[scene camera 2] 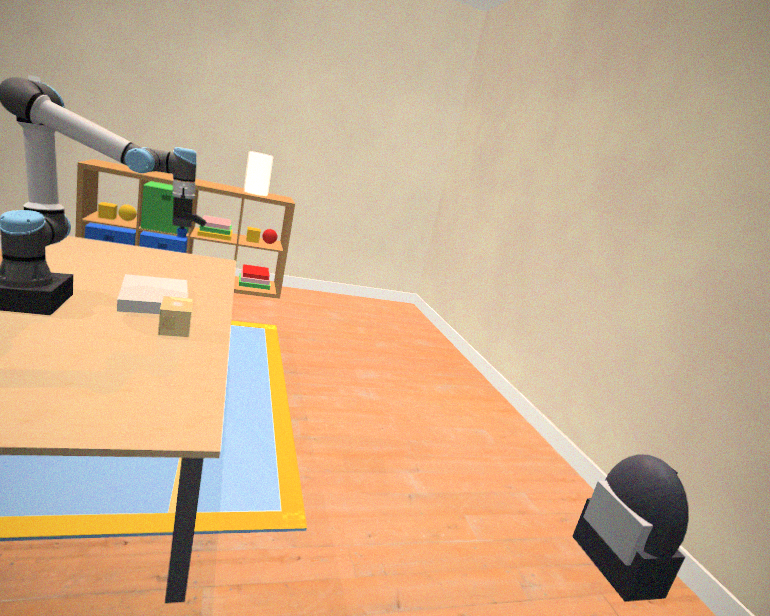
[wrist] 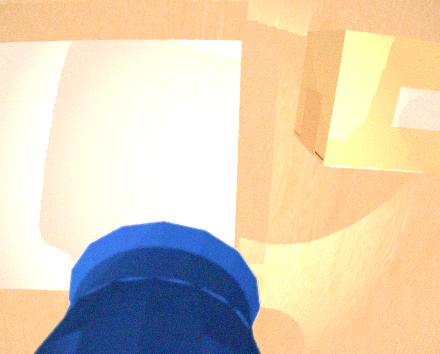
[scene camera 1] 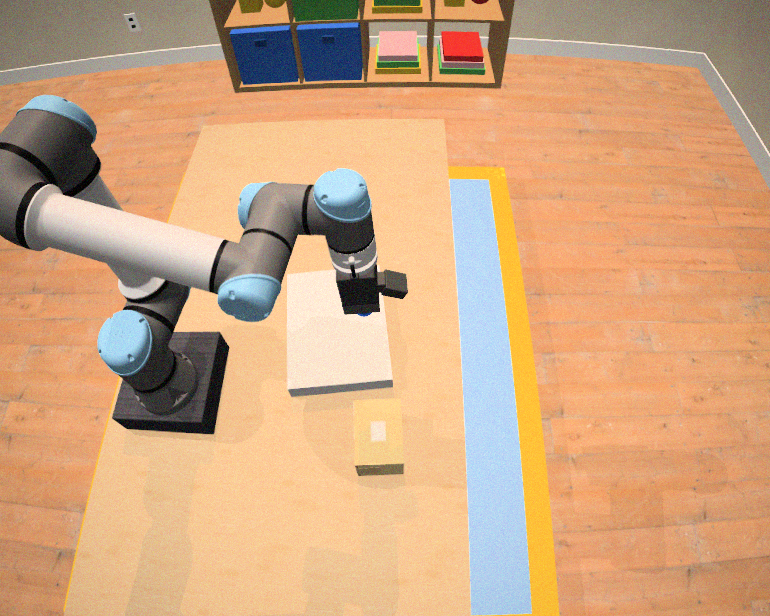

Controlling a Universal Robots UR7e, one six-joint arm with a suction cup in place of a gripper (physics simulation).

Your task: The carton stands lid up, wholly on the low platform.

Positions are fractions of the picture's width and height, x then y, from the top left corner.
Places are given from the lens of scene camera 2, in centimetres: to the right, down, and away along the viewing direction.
tan carton (scene camera 2: 0.23, 0.51): -72, 2, 165
low platform (scene camera 2: 0.18, 0.48): -94, -5, 184
The marked spots on the tan carton and the low platform are 30 cm apart.
